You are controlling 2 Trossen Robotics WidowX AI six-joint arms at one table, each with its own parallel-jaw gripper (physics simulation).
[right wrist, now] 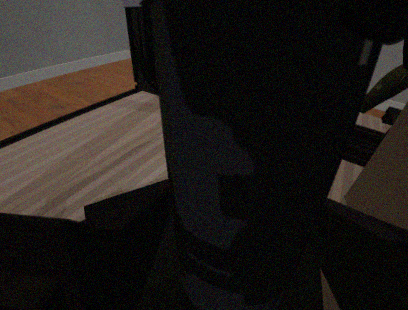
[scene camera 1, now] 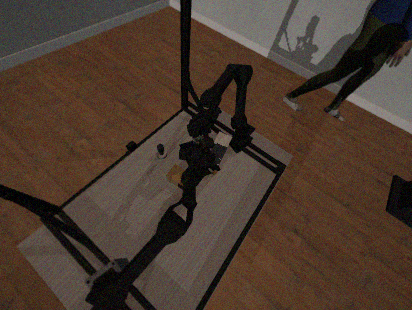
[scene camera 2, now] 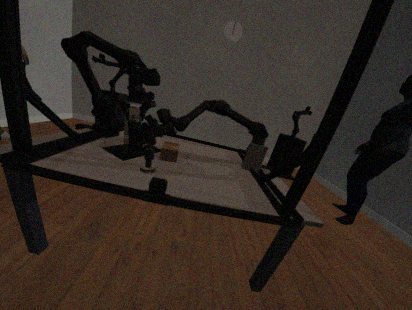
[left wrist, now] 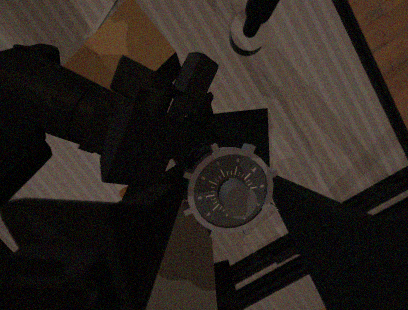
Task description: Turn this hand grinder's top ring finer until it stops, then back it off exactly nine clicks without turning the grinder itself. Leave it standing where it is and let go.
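Frame: origin at the left arm's base, x right, y ahead, z up, level; millimetres.
Seen in the pictures: left gripper, fingertip midpoint: [right wrist: 241,7] [scene camera 1: 198,140] [scene camera 2: 135,120] [left wrist: 227,178]; right gripper, fingertip midpoint: [scene camera 2: 130,137]; left arm's base, link origin: [scene camera 1: 240,137] [scene camera 2: 106,122]; right arm's base, link origin: [scene camera 1: 107,281] [scene camera 2: 257,147].
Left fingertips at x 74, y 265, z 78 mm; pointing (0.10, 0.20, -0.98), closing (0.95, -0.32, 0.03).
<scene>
Pixels of each thing's top centre, then the offset from my left fingertips to it. "pt": a spot on its surface instead.
- dark mat, top centre: [right wrist: 239,295] [left wrist: 202,161] [scene camera 2: 135,149] [scene camera 1: 199,157] dz -148, dx -25, dy -8 mm
- grey notched top ring, surface spot: [left wrist: 191,197] pt dz +16, dx -27, dy +0 mm
- brown box, top centre: [left wrist: 119,58] [scene camera 2: 171,145] [scene camera 1: 180,175] dz -90, dx -84, dy +157 mm
- white base, top centre: [scene camera 2: 150,148] [scene camera 1: 160,146] dz -60, dx +102, dy +167 mm
The hand grinder [scene camera 2: 133,118] stands on a dark mat [scene camera 2: 117,151] near the far end of the table. In the left wrist view I look straight down on its top: a grey notched top ring [left wrist: 191,197] around a dark dial with pale tick marks. My left gripper [left wrist: 227,178] [scene camera 1: 200,138] [scene camera 2: 134,106] comes down from above and is shut on the top ring. My right gripper [scene camera 1: 198,155] [scene camera 2: 146,127] reaches in from the side at the grinder's body with its fingers open around it, not squeezing. The right wrist view is almost wholly filled by dark shapes.
A brown box [scene camera 1: 174,173] [scene camera 2: 170,151] [left wrist: 120,40] lies just beside the grippers. A black peg on a white base [scene camera 1: 161,151] [scene camera 2: 148,160] [left wrist: 246,34] stands nearby. A tall black frame post [scene camera 1: 185,52] rises behind. A person [scene camera 1: 328,80] walks on the floor beyond the table.
</scene>
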